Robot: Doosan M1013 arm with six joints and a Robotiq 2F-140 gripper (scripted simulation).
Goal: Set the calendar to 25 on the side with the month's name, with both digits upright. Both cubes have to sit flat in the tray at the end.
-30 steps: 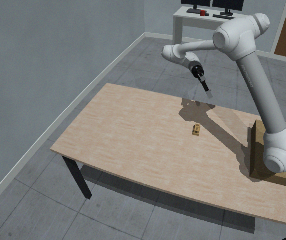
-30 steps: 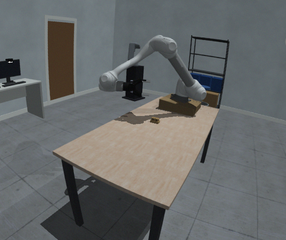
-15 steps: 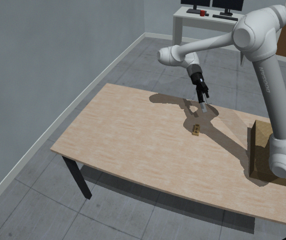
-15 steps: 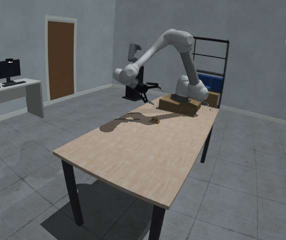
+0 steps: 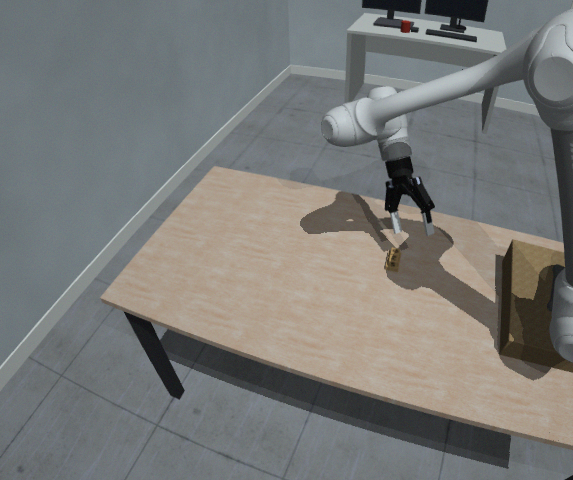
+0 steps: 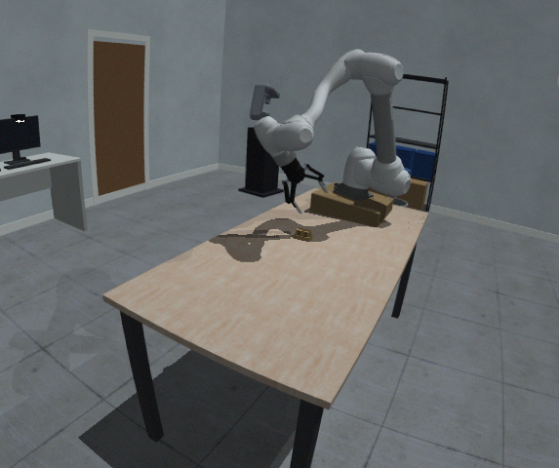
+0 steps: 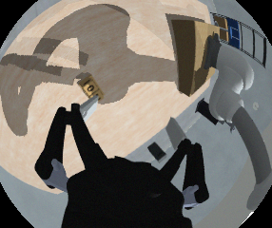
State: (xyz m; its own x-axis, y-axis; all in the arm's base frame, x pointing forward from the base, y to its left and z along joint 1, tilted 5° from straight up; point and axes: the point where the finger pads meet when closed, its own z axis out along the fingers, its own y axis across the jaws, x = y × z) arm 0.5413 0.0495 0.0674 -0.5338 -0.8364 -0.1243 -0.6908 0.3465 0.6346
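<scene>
The wooden calendar tray is 4 cm ahead of my hand, 1 cm to the right of it and 16 cm below it.
</scene>
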